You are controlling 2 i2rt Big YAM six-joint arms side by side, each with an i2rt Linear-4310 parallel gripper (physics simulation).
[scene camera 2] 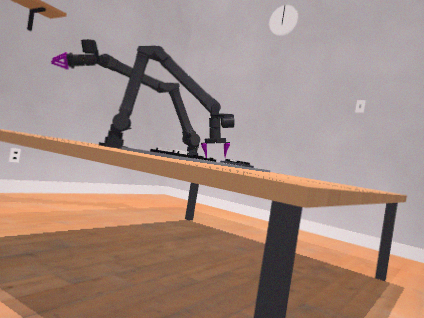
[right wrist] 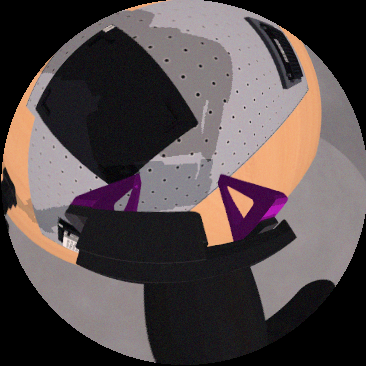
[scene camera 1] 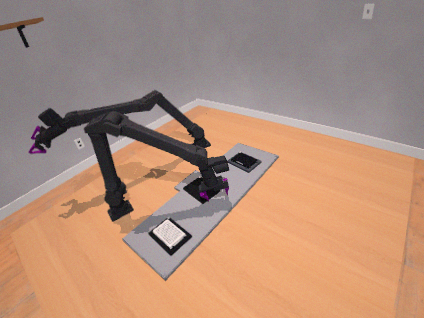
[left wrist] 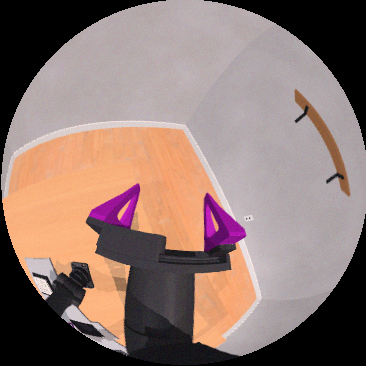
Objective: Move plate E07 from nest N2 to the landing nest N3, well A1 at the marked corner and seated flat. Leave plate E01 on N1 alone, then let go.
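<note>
A white well plate (scene camera 1: pixel 169 233) (left wrist: pixel 42 283) (right wrist: pixel 71 243) sits in the near nest in scene camera 1. A black plate (scene camera 1: pixel 244 160) (right wrist: pixel 285 50) sits in the far nest. The middle black nest (scene camera 1: pixel 192 188) (right wrist: pixel 125 100) holds no plate that I can see. Plate names and the marked corner are not legible. My right gripper (scene camera 1: pixel 216 196) (scene camera 2: pixel 216 157) (right wrist: pixel 180 177) is open and empty, low over the board beside the middle nest, one fingertip near its corner. My left gripper (scene camera 1: pixel 33 142) (left wrist: pixel 172 190) is open and empty, raised far from the nests.
The nests stand in a row on a grey perforated board (scene camera 1: pixel 140 240) (right wrist: pixel 245 80) on the wooden table (scene camera 1: pixel 325 225) (scene camera 2: pixel 310 192). The left arm (scene camera 1: pixel 112 108) reaches behind the right arm (scene camera 1: pixel 155 141). The right arm's base (scene camera 1: pixel 120 210) stands beside the board.
</note>
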